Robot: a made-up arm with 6 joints. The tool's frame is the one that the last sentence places.
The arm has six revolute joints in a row. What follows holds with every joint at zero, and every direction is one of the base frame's. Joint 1 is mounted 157 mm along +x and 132 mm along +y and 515 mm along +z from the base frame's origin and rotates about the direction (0.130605, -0.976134, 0.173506), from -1.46 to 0.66 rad. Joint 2 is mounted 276 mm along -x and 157 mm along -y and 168 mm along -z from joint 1 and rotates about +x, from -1.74 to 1.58 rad. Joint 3 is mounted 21 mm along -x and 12 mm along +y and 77 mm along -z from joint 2 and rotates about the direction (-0.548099, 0.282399, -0.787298), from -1.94 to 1.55 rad. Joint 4 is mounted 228 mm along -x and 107 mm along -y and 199 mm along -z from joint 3 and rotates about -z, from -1.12 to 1.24 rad. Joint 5 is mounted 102 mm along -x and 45 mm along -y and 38 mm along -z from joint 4 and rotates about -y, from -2.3 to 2.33 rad. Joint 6 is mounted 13 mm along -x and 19 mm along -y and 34 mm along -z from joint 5 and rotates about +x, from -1.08 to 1.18 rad. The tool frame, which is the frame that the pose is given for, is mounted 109 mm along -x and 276 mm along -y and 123 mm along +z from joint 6; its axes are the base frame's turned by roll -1.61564, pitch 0.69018 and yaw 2.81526 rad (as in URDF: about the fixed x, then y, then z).
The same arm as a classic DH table. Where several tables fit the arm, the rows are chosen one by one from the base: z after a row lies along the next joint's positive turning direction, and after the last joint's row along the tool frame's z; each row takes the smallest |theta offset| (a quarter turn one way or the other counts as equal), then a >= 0, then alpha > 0; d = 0 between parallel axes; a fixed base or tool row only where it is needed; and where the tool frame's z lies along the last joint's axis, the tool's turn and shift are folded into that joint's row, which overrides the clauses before.
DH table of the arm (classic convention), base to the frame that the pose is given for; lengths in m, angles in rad. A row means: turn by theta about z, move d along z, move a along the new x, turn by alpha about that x. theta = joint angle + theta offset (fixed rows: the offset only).
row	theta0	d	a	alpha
base (fixed)	0.133	0.5344	0.1731	1.3964
joint 1	1.5476	0.0146	-0.1929	1.4398
joint 2	-1.0505	-0.2633	-0.0147	2.1509
joint 3	0.5795	0.3407	-0.1995	-0.6644
joint 4	1.095	0.0408	-0.102	-1.5708
joint 5	-1.5708	0.064	0.034	-1.5708
joint 6	0.0362	-0.0388	-0.1329	1.8684
tool (fixed)	-0.8695	0.2838	0	0
Joint limits (rad, base to tool): -1.46..0.66 -1.74..1.58 -1.94..1.55 -1.12..1.24 -2.3..2.33 -1.08..1.18

